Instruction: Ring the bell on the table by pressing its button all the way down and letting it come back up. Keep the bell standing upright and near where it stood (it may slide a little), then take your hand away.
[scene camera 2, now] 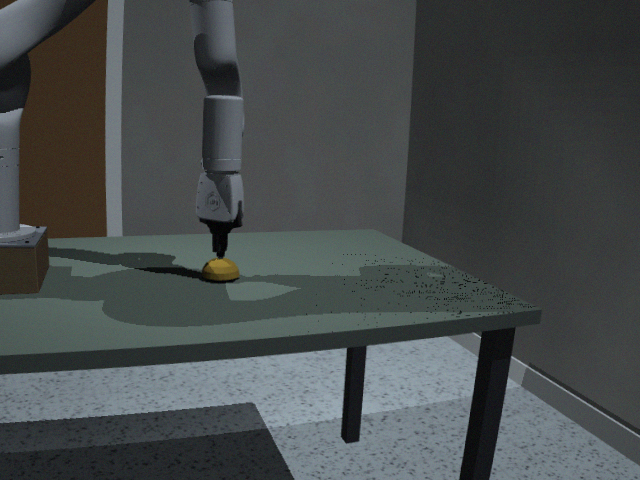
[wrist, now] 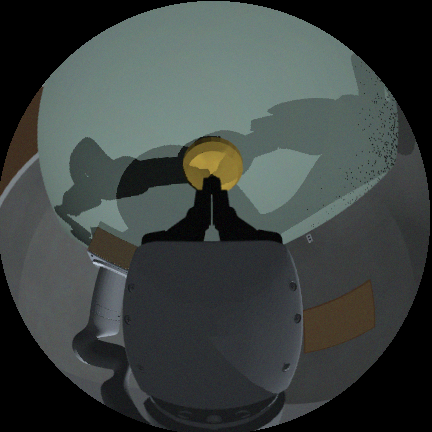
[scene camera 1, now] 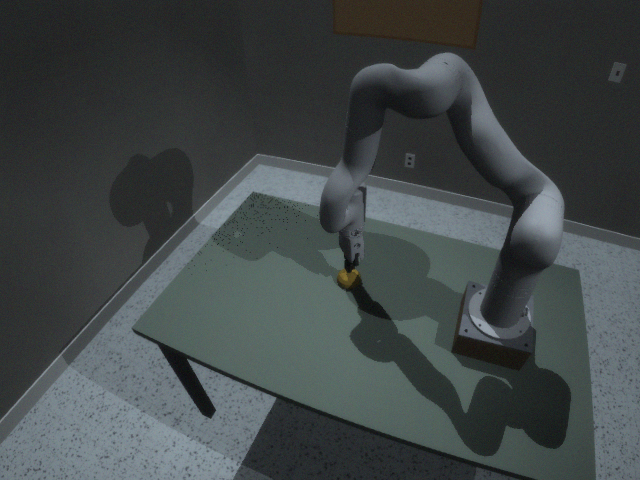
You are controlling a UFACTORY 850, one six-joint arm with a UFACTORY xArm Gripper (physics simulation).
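The yellow dome bell [scene camera 1: 347, 279] [scene camera 2: 220, 270] [wrist: 212, 160] stands upright on the green table [scene camera 1: 248, 320] [scene camera 2: 155, 341] [wrist: 200, 65]. My gripper [scene camera 1: 349, 267] [scene camera 2: 220, 251] [wrist: 211, 188] is shut and empty, pointing down over the bell's top. Its fingertips meet the small black button [scene camera 2: 220, 256] [wrist: 212, 178], which sits very low against the dome in the second scene view. The fingers hide most of the button. Whether it is at the very bottom of its travel is hard to tell.
The arm's base stands on a wooden block [scene camera 1: 491, 353] [scene camera 2: 20, 266] [wrist: 112, 248] at one side of the table. The arm arches above the table. Dark arm shadows lie across the table top around the bell. Walls stand beyond the table edges.
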